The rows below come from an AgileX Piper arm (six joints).
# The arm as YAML. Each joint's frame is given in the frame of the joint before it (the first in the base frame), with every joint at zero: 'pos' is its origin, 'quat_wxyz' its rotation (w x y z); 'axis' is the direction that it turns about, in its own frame. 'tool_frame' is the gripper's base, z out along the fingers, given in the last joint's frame.
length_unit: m
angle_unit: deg
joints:
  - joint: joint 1
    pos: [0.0, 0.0, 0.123]
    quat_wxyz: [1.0, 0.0, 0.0, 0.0]
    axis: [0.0, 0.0, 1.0]
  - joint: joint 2
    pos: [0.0, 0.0, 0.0]
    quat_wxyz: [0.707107, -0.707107, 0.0, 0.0]
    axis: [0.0, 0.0, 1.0]
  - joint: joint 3
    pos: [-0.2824, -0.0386, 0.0]
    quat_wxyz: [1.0, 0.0, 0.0, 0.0]
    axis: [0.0, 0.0, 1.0]
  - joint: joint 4
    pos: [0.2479, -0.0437, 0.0]
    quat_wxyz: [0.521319, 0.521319, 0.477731, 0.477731]
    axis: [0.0, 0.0, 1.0]
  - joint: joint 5
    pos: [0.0, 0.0, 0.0]
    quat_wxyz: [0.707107, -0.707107, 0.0, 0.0]
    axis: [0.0, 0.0, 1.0]
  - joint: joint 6
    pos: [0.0, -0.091, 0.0]
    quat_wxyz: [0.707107, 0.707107, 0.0, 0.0]
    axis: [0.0, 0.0, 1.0]
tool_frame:
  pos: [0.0, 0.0, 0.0]
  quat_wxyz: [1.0, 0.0, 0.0, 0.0]
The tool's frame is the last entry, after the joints.
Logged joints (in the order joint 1, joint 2, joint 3, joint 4, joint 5, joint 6), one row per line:
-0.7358 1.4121 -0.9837 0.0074 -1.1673 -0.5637
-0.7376 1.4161 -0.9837 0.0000 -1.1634 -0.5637
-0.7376 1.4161 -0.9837 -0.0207 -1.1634 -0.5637
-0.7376 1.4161 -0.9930 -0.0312 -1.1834 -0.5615
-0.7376 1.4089 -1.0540 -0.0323 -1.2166 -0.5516
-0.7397 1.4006 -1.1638 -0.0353 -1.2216 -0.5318
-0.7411 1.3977 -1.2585 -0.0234 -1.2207 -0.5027
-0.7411 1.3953 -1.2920 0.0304 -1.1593 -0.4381
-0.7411 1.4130 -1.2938 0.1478 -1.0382 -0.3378
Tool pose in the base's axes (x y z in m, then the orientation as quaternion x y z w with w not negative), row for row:
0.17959 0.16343 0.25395 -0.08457 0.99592 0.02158 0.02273
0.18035 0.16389 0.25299 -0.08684 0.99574 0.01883 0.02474
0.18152 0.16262 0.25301 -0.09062 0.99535 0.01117 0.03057
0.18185 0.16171 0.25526 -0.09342 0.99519 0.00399 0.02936
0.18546 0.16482 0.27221 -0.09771 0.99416 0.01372 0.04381
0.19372 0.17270 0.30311 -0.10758 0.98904 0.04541 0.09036
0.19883 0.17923 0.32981 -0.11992 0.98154 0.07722 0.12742
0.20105 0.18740 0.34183 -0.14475 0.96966 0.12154 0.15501
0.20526 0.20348 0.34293 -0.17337 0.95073 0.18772 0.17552
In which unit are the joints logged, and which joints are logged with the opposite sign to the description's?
The joints are logged in radians. Opposite sign: joint 1, joint 5, joint 6.
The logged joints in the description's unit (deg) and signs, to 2 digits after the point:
42.16 80.91 -56.36 0.42 66.88 32.30
42.26 81.14 -56.36 0.00 66.66 32.30
42.26 81.14 -56.36 -1.19 66.66 32.30
42.26 81.14 -56.89 -1.79 67.80 32.17
42.26 80.72 -60.39 -1.85 69.71 31.60
42.38 80.25 -66.68 -2.02 69.99 30.47
42.46 80.08 -72.11 -1.34 69.94 28.80
42.46 79.94 -74.03 1.74 66.42 25.10
42.46 80.96 -74.13 8.47 59.48 19.35

